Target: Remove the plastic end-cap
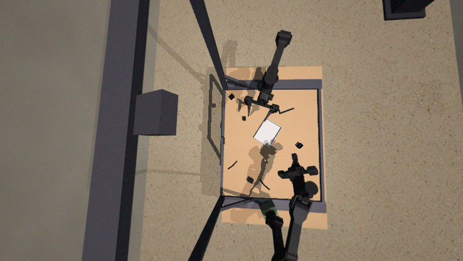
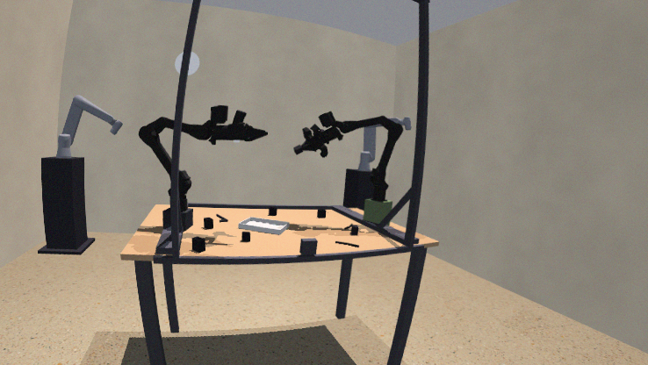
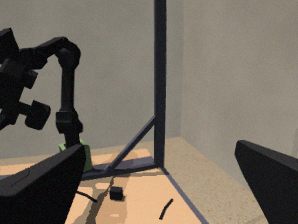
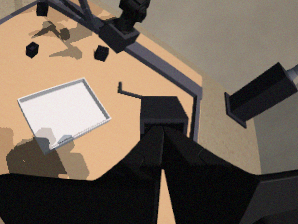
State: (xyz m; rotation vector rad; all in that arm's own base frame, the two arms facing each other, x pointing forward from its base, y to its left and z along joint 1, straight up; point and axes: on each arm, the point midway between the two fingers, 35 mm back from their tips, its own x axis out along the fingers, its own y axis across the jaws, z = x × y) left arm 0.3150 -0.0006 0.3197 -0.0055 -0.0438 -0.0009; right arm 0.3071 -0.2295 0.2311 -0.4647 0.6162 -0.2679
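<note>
The plastic end-cap lies 20 cm ahead of my left hand, 24 cm to the right of it and 5 cm below it. The rest, counted from my left hand: metal parts tray 10 cm ahead, 7 cm to the right, 38 cm below.
</note>
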